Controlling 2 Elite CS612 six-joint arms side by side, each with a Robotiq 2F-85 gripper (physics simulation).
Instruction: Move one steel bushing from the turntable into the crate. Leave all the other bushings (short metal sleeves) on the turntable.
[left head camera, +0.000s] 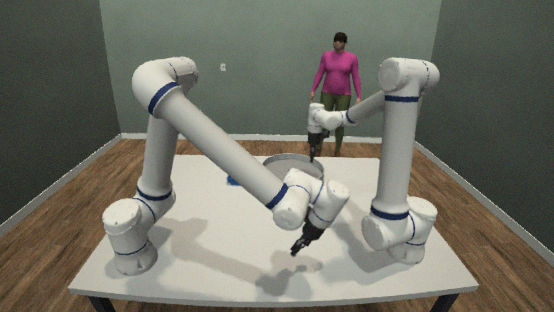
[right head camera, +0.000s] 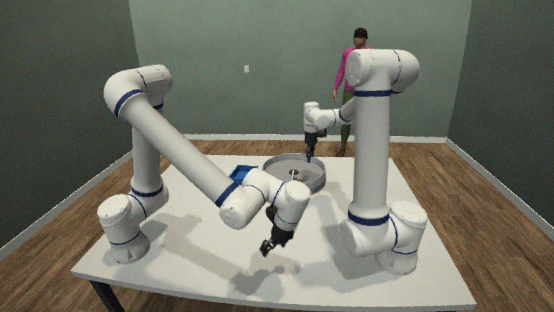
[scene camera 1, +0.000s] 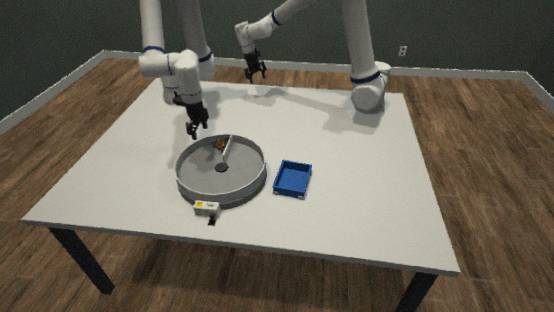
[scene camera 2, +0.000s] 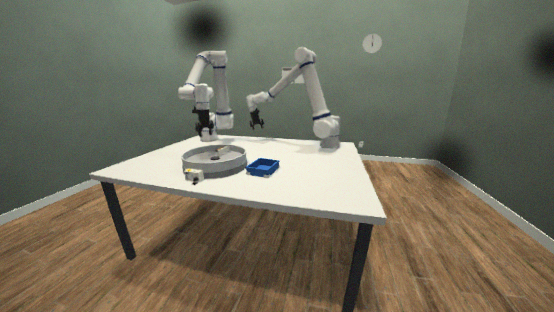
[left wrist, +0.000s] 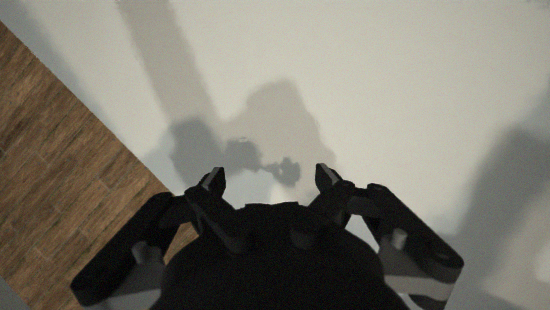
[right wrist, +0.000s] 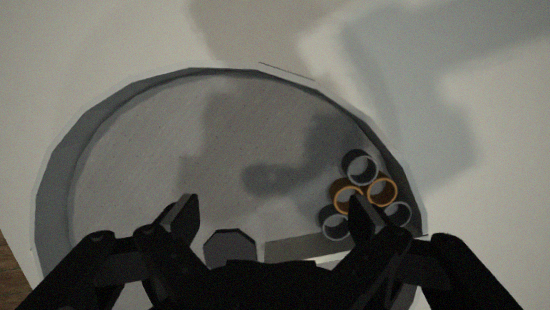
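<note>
The grey round turntable (scene camera 1: 247, 172) (scene camera 2: 230, 165) (right wrist: 140, 150) holds several bushings bunched beside its divider bar. In the right wrist view, a steel bushing (right wrist: 349, 160) stands at the top of the bunch, a second steel bushing (right wrist: 326, 215) lower left and a third steel bushing (right wrist: 410, 216) lower right, partly hidden. Orange-brown bushings (right wrist: 338, 188) (right wrist: 395, 197) stand between them. The blue crate (right head camera: 241, 174) (scene camera 1: 293, 178) (scene camera 2: 262, 167) looks empty. My right gripper (scene camera 1: 200, 131) (scene camera 2: 206, 134) (right wrist: 273, 209) is open and empty, above the turntable's bushing side. My left gripper (scene camera 1: 258, 79) (scene camera 2: 257, 128) (left wrist: 270, 174) is open and empty, far from the turntable.
The pale divider bar (scene camera 1: 227, 148) (right wrist: 300, 246) runs from near the dark hub (scene camera 1: 221, 167) (right wrist: 230, 245) to the wall. A small box with a yellow label (scene camera 1: 206, 208) (scene camera 2: 194, 175) sits at the turntable's near side. A person (left head camera: 340, 72) stands behind the table.
</note>
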